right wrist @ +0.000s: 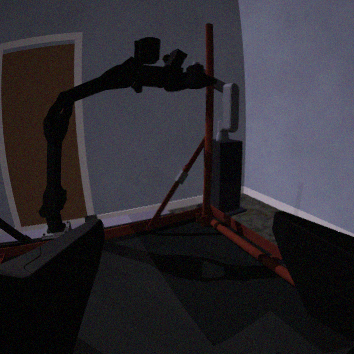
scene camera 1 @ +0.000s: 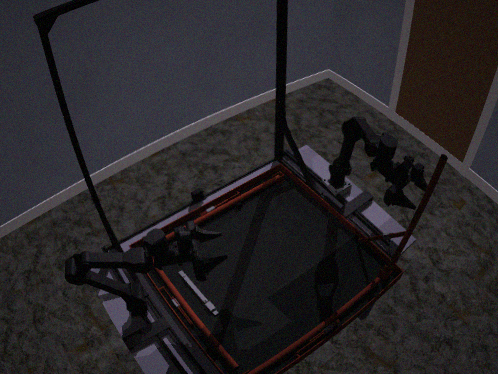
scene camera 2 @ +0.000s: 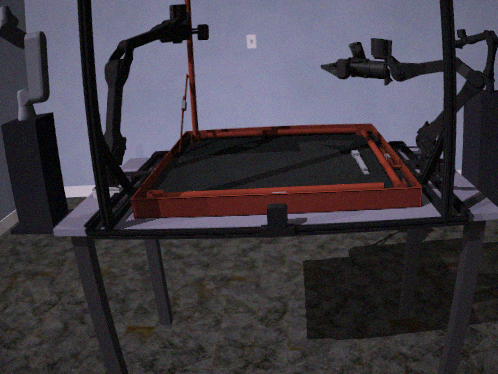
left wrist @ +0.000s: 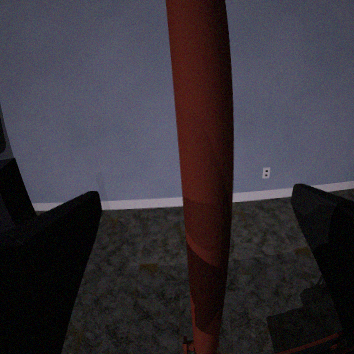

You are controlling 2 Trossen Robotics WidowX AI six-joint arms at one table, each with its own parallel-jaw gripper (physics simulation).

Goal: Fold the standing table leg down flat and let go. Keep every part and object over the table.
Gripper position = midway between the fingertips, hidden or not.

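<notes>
There's a dark panel in scene camera 2, at [scene camera 2: 312, 159], and you get the panel in the right wrist view too, at [right wrist: 181, 280]. As for my grippers, my right gripper is at [scene camera 2: 324, 65] and also at [right wrist: 189, 226]. My left gripper is at [scene camera 1: 423, 200], and it shows at [right wrist: 207, 82] and [left wrist: 199, 197] as well.
</notes>
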